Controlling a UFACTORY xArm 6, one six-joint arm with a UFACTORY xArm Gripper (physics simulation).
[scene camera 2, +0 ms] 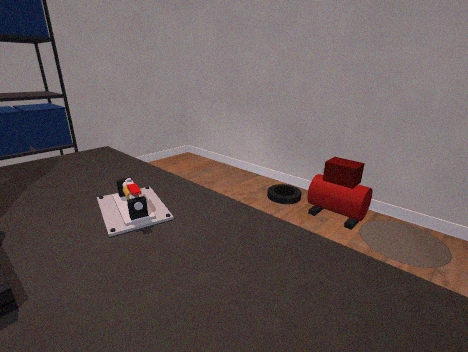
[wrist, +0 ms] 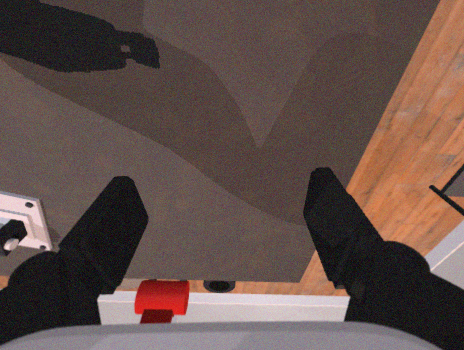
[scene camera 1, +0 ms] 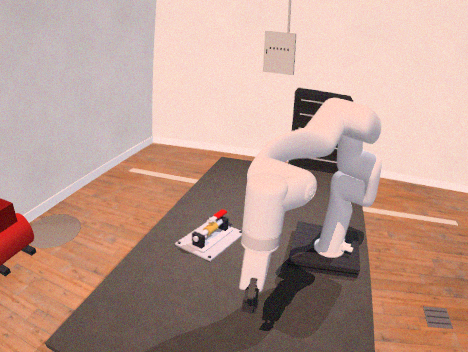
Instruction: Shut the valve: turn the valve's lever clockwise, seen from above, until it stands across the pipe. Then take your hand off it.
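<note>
The valve's red lever point(scene camera 1: 220, 215) point(scene camera 2: 133, 189) lies roughly lengthwise over the yellow valve body point(scene camera 1: 212, 228), in line with the pipe. Black blocks point(scene camera 1: 198, 239) point(scene camera 2: 138, 206) hold the pipe on a white plate point(scene camera 1: 215, 251) point(scene camera 2: 111, 220). In the wrist view, part of the white plate point(wrist: 41, 220) and one black block point(wrist: 14, 231) show at the left edge; the lever does not show there. My gripper point(scene camera 1: 251, 305) point(wrist: 223, 194) is open and empty. It points down above the dark table top, to the front right of the valve in scene camera 1, well apart from it.
The dark table top point(scene camera 1: 150, 280) point(scene camera 2: 250, 275) carries the plate and the arm's base point(scene camera 1: 325, 265). A red tank point(scene camera 1: 12, 235) point(scene camera 2: 340, 196) point(wrist: 162, 297) and a black tyre point(scene camera 2: 284, 193) point(wrist: 219, 285) are on the floor beyond. A shelf rack point(scene camera 2: 61, 75) stands behind.
</note>
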